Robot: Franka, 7 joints.
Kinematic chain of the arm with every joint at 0, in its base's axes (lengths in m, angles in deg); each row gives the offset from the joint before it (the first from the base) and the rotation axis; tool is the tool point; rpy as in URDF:
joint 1: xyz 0 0 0.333 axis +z
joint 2: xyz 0 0 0 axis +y
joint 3: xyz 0 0 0.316 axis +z
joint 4: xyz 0.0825 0 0 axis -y
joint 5: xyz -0.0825 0 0.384 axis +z
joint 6: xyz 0 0 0 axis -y
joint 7: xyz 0.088 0 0 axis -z
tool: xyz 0 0 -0.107 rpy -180 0 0
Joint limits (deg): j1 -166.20..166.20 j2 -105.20..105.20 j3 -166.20..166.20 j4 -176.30..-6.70 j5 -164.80..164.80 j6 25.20..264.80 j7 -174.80..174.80
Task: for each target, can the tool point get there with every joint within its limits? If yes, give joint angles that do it. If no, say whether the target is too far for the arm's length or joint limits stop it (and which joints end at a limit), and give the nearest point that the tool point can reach.
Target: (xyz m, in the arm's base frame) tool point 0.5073 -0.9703 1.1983
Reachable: no: too far | nearest point 0.3119 -0.5965 0.8649 | short by 0.538 m
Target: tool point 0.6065 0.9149 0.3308
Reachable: no: too far | nearest point 0.4740 0.7150 0.3313 | short by 0.240 m
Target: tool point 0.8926 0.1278 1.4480
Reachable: no: too far | nearest point 0.5340 0.0765 1.0001 | short by 0.576 m
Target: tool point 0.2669 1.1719 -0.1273
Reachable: no: too far | nearest point 0.1779 0.7811 0.0262 | short by 0.429 m
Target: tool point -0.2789 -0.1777 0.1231
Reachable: yes | joints -75.77 39.72 -59.82 -146.85 24.58 112.58 144.67
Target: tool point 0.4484 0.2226 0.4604
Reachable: yes | joints 61.78 -14.82 -33.86 -131.67 -9.46 133.77 58.04
